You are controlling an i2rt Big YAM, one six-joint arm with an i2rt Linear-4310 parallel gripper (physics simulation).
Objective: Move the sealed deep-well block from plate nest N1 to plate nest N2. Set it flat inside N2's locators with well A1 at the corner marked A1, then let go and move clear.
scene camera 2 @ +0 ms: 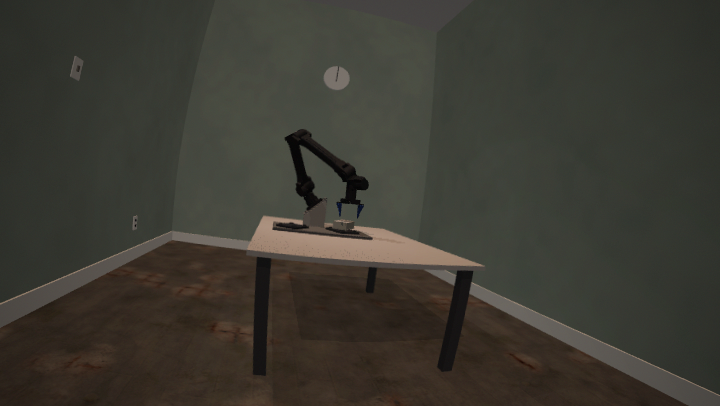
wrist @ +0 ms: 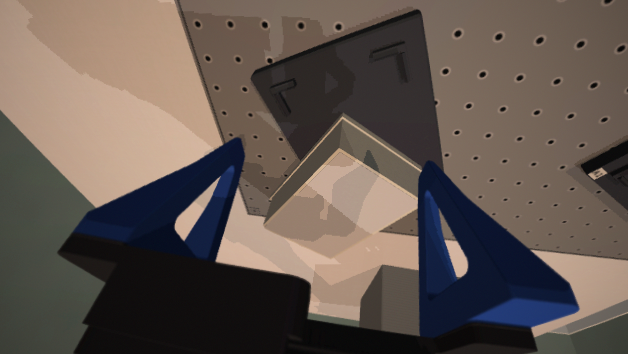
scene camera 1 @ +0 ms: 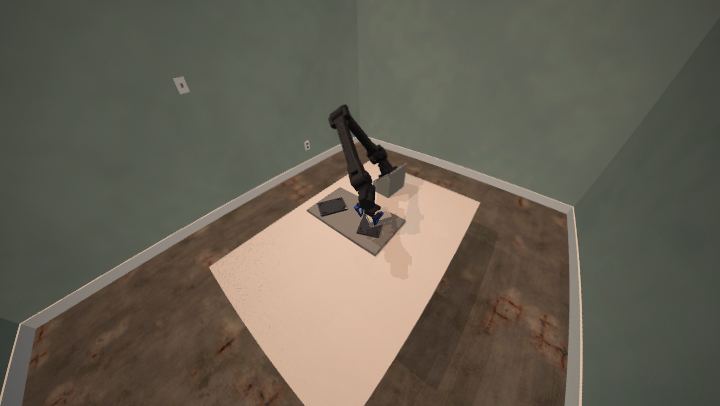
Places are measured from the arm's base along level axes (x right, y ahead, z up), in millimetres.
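Pixels of known places: gripper, between the fingertips: [scene camera 2: 348, 217] [wrist: 330, 157] [scene camera 1: 368, 220]; arm's base, origin of its link: [scene camera 2: 314, 205] [scene camera 1: 388, 173].
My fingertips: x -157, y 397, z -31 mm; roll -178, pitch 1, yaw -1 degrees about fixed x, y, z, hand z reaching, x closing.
Ahead of a thing's pixels: the offset from my fingertips to its top centre. "spot": to the spot under its first point. Level surfaces: height alone.
The pale, clear-sided deep-well block {dy -98, dx +4, dz -26 mm} [scene camera 1: 388, 218] [scene camera 2: 343, 224] [wrist: 330, 205] rests on a dark plate nest {dy -49, dx +19, dz -68 mm} [scene camera 1: 369, 231] [wrist: 390, 102]. In the wrist view it is turned askew to the nest, with two L-shaped locators uncovered in front of it; whether it lies fully flat is unclear. My gripper [scene camera 1: 367, 216] [scene camera 2: 349, 217] [wrist: 330, 157] is open and empty above the block, its blue fingers spread wide. The other dark nest {dy -9, dx +298, dz -68 mm} [scene camera 1: 332, 206] [scene camera 2: 289, 225] is at the left in both scene views; its white A1 label {spot: dy -50, dx +214, dz -74 mm} [wrist: 597, 173] shows at the wrist view's right edge. Nest names are unreadable.
Both nests sit on a grey perforated base plate {dy -47, dx +145, dz -85 mm} [scene camera 1: 347, 225] [wrist: 500, 60] on the pale table {dz -99 mm} [scene camera 1: 332, 302] [scene camera 2: 363, 252]. The arm's grey base stand [scene camera 1: 395, 182] [scene camera 2: 315, 215] [wrist: 390, 300] rises behind the block.
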